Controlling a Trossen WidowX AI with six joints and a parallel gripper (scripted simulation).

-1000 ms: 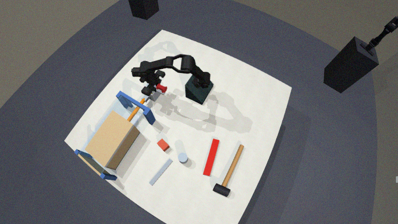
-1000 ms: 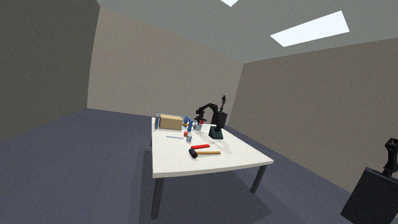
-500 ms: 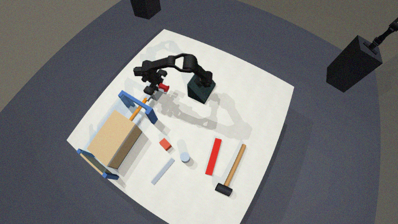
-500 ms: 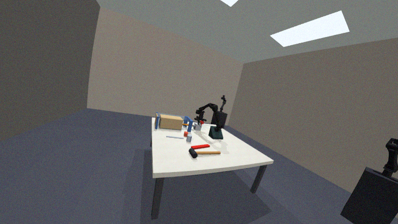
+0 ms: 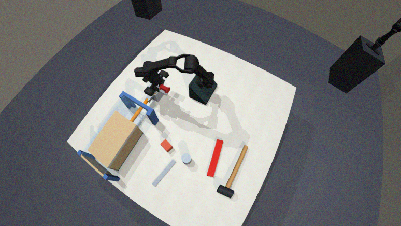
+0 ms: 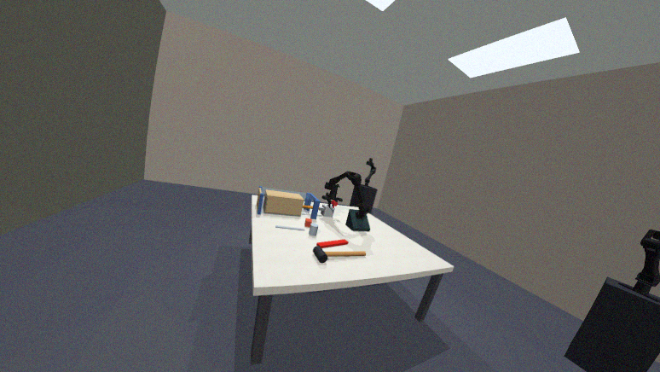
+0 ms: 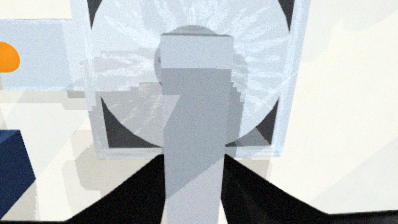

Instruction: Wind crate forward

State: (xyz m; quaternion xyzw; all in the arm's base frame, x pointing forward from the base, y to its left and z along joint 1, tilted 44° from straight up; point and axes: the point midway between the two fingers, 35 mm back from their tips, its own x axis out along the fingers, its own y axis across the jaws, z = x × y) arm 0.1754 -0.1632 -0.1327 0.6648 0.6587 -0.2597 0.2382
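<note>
The winch handle lies 20 mm to the left of my gripper tip and 20 mm above it. Round my gripper tip: grey winch: 20 mm behind, 60 mm to the right, 60 mm below; then blue frame post: 160 mm ahead, 50 mm to the right, 20 mm above; then red knob: 50 mm to the left, 50 mm above.
</note>
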